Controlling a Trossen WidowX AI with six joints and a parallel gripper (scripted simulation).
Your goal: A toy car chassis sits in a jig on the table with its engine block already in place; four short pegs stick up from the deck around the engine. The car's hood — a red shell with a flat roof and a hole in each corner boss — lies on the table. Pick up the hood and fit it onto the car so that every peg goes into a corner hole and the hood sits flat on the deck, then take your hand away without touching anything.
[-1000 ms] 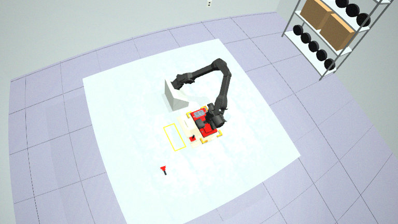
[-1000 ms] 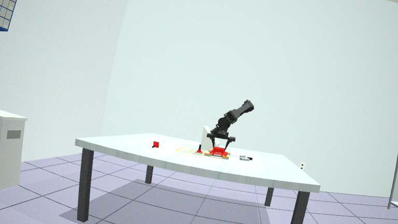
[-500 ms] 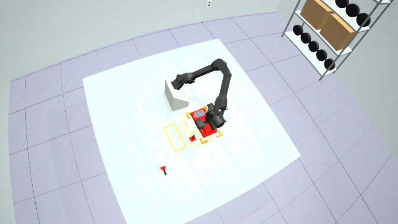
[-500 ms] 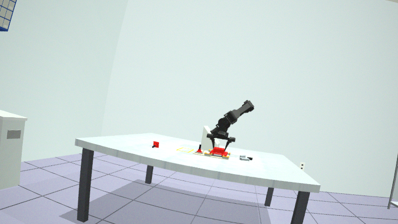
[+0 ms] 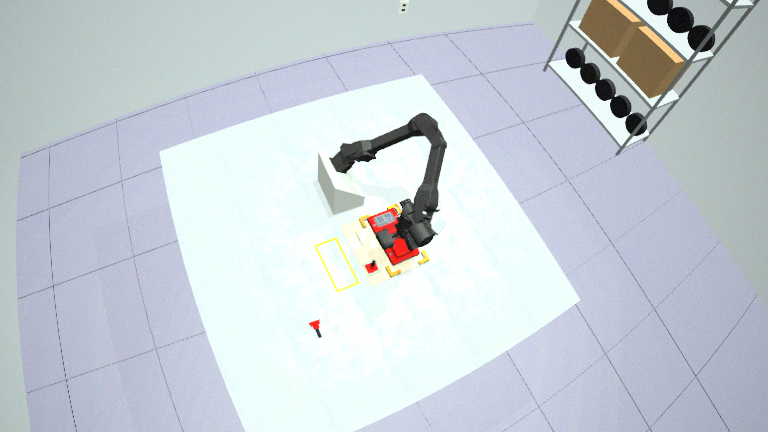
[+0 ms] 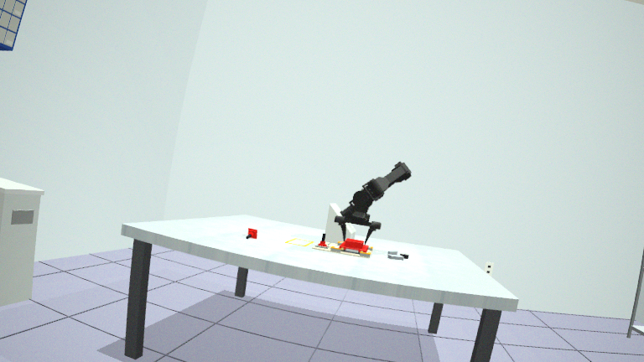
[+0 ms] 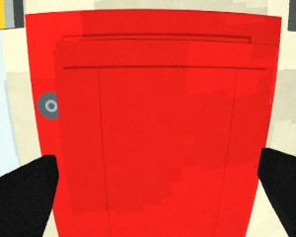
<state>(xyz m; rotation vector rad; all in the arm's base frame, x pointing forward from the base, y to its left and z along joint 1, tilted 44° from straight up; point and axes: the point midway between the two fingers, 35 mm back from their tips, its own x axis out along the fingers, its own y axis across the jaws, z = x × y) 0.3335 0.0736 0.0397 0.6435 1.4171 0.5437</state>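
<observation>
My gripper tip is now right at the red hood.
</observation>
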